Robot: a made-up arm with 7 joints.
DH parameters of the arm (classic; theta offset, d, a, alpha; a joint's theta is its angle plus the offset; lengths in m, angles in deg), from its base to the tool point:
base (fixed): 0 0.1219 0 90
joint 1: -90 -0.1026 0.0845 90
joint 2: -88.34 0 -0.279 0
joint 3: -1.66 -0.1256 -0.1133 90
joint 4: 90 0.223 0.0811 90
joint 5: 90 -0.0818 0.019 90
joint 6: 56.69 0 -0.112 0
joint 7: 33.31 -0.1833 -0.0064 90
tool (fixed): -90 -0.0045 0 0
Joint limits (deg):
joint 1: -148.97..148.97
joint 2: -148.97..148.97
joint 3: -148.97..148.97
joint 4: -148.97..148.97
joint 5: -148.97..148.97
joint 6: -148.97..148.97
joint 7: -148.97..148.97
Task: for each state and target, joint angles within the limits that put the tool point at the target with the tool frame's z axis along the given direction. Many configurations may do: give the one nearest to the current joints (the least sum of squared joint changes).
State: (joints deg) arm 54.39 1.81 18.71 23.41 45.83 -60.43 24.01
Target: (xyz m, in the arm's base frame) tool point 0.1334 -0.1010 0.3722 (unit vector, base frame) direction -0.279 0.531 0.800
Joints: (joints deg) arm 35.81 8.73 52.25 35.87 -4.61 -65.07 34.52
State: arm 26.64 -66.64 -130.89 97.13 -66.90 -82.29 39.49
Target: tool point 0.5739 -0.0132 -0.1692 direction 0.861 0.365 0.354
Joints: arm 51.15 -62.82 -120.94 105.48 -48.90 -80.58 36.41
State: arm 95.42 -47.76 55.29 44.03 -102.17 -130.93 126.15
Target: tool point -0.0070 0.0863 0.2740 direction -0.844 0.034 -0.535
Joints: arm 69.01 -42.74 86.05 37.75 -62.26 -123.90 134.68
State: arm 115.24 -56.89 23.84 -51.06 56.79 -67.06 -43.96
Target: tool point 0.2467 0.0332 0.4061 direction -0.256 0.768 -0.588
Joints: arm 122.51 -84.34 31.96 -85.07 72.82 -91.51 -72.20
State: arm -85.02 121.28 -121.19 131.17 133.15 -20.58 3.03
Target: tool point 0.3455 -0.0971 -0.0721 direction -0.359 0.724 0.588
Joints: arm -50.35 90.40 -123.05 119.16 108.64 -11.43 27.25
